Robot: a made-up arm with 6 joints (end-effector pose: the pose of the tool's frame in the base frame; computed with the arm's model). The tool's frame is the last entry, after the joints. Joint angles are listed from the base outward.
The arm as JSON. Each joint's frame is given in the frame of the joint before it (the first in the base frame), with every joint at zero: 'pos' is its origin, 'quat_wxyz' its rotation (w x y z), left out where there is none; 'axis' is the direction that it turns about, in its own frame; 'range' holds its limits. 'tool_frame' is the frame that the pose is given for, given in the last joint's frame.
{
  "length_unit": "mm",
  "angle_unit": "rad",
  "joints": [
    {
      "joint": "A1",
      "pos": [
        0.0,
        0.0,
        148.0
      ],
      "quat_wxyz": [
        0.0,
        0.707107,
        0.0,
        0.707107
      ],
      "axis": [
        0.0,
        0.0,
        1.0
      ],
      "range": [
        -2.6,
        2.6
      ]
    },
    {
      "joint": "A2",
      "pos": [
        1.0,
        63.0,
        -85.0
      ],
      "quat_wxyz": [
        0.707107,
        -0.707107,
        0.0,
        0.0
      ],
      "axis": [
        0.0,
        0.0,
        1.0
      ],
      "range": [
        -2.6,
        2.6
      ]
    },
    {
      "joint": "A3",
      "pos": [
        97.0,
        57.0,
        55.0
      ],
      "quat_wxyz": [
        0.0,
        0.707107,
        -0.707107,
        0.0
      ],
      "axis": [
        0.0,
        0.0,
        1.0
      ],
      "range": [
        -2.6,
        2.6
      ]
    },
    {
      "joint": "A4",
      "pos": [
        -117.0,
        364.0,
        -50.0
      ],
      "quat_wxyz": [
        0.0,
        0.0,
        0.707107,
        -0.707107
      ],
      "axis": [
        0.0,
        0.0,
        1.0
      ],
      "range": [
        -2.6,
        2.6
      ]
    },
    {
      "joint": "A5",
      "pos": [
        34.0,
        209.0,
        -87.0
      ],
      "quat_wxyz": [
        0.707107,
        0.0,
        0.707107,
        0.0
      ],
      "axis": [
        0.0,
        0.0,
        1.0
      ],
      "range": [
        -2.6,
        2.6
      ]
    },
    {
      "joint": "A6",
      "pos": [
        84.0,
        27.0,
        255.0
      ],
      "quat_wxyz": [
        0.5,
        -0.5,
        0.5,
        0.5
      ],
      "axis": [
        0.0,
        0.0,
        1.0
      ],
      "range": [
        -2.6,
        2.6
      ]
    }
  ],
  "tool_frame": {
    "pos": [
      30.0,
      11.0,
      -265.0
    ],
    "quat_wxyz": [
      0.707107,
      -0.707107,
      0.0,
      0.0
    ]
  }
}
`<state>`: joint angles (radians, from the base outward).
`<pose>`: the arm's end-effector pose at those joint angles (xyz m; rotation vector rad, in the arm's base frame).
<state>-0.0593 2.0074 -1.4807 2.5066 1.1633 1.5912</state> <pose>-0.5928 -0.1849 0.6425 1.7397 -0.6963 -0.7509</pose>
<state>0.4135 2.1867 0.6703 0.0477 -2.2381 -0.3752</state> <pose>0.0605 -0.2402 -0.4734 1.5797 -0.9837 1.8246</pose>
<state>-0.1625 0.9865 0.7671 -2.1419 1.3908 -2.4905</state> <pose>-0.2228 0.1187 -0.6021 -1.6394 -1.4106 1.2949</pose>
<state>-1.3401 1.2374 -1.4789 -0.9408 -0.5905 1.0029</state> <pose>0.1989 0.2090 0.1245 1.9219 -2.0665 1.2890</pose>
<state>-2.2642 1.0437 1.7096 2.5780 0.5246 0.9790</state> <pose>-0.4706 -0.2496 0.7369 0.1420 1.1214 1.2437</pose>
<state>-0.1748 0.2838 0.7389 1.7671 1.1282 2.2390</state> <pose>-0.3741 -0.5419 -0.3595 1.6858 -1.9105 1.6094</pose>
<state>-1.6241 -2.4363 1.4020 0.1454 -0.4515 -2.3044</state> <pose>0.6338 0.0459 0.3032 -2.0391 0.0953 0.2624</pose>
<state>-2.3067 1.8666 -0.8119 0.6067 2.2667 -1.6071</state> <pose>0.1697 0.7485 0.4095 -0.1129 -2.2733 0.1981</pose>
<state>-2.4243 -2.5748 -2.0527 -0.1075 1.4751 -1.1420</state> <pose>-0.6913 0.0289 0.7693 1.6556 0.0674 1.5515</pose>
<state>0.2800 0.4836 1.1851 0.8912 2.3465 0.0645</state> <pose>-0.5099 -0.5001 -0.4215 -1.5114 -0.7817 1.0027</pose>
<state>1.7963 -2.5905 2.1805 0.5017 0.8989 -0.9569</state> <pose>0.6976 0.4560 -0.1761 0.8978 0.0853 -1.0158</pose>
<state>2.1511 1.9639 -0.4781 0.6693 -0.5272 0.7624</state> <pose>0.3574 0.1941 -0.1066 0.0474 -2.3247 -1.8333</pose>
